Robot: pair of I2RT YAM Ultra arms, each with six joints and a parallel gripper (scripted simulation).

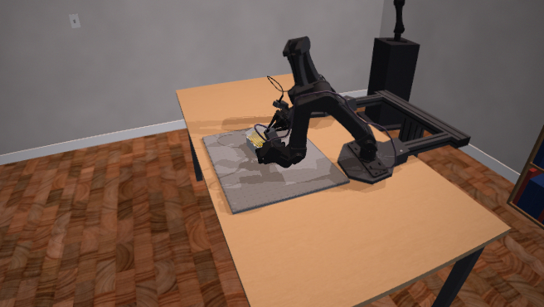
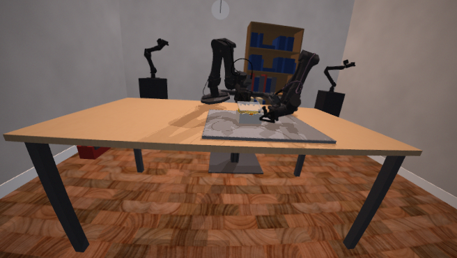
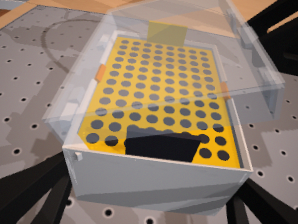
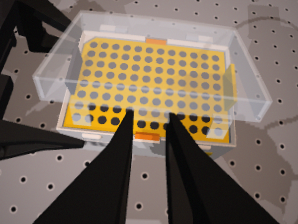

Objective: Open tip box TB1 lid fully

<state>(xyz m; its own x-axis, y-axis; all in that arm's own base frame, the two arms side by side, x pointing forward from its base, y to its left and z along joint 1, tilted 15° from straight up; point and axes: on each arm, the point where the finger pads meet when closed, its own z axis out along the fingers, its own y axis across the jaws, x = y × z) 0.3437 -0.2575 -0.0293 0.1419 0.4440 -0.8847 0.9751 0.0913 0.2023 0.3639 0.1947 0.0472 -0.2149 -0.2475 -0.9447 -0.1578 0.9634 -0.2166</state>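
The tip box lies 1 cm ahead of my left hand, 5 cm to the right of it and 2 cm above it. The rest, counted from my left hand: yellow hole-grid insert: 1 cm ahead, 5 cm to the right, 2 cm above.
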